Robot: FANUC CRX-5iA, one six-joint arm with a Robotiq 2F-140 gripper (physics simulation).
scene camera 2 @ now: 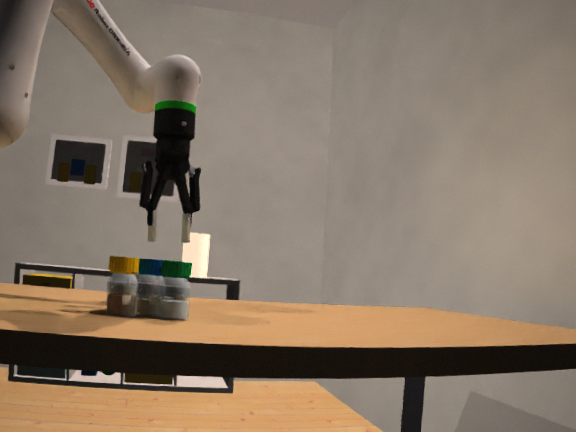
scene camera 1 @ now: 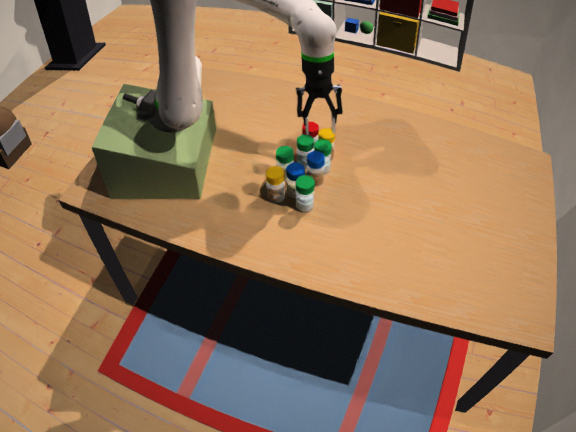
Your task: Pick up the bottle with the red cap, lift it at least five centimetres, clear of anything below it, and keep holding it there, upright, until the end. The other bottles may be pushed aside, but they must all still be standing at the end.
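Places are measured from the arm's base along level axes (x ahead, y left, z up), in metres.
Pixels of known places: gripper, fingertip midpoint: point(scene camera 2: 169, 242) point(scene camera 1: 320, 131).
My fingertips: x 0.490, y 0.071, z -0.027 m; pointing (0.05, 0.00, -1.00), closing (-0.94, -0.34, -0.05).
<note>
Ahead of a thing's pixels: the offset from my fingertips to its top centre. Level surfaces: height alone.
The red-capped bottle {0.046 m back, 0.064 m left, 0.041 m down} point(scene camera 1: 313, 129) stands at the back of a tight cluster of bottles on the table; its lower part is hidden, and it does not show in the scene camera 2 view. My gripper point(scene camera 1: 320, 127) point(scene camera 2: 169, 240) is open and empty, pointing down, with its fingertips above cap height. In the scene camera 1 view one finger overlaps the red cap. A yellow-capped bottle {0.013 m ahead, 0.045 m left, 0.041 m down} point(scene camera 1: 327, 135) stands right beside it, and a green-capped bottle {0.046 m back, 0.007 m right, 0.041 m down} point(scene camera 1: 305, 144) stands just in front. Another green-capped bottle {0.014 m ahead, 0.016 m right, 0.041 m down} point(scene camera 1: 324, 147) stands close by. All the visible bottles are upright.
Nearer the front stand a green-capped bottle {0.093 m back, 0.079 m right, 0.041 m down} point(scene camera 1: 285, 154), two blue-capped bottles {0.004 m ahead, 0.076 m right, 0.041 m down} point(scene camera 1: 315, 160) {0.042 m back, 0.142 m right, 0.041 m down} point(scene camera 1: 295, 172), an amber-capped bottle {0.096 m back, 0.174 m right, 0.041 m down} point(scene camera 1: 275, 175) point(scene camera 2: 124, 265) and a green-capped bottle {0.001 m back, 0.188 m right, 0.041 m down} point(scene camera 1: 305, 185) point(scene camera 2: 176, 270). The green robot base block point(scene camera 1: 150, 172) is left on the table {0.146 m down} point(scene camera 1: 440, 235) point(scene camera 2: 400, 327).
</note>
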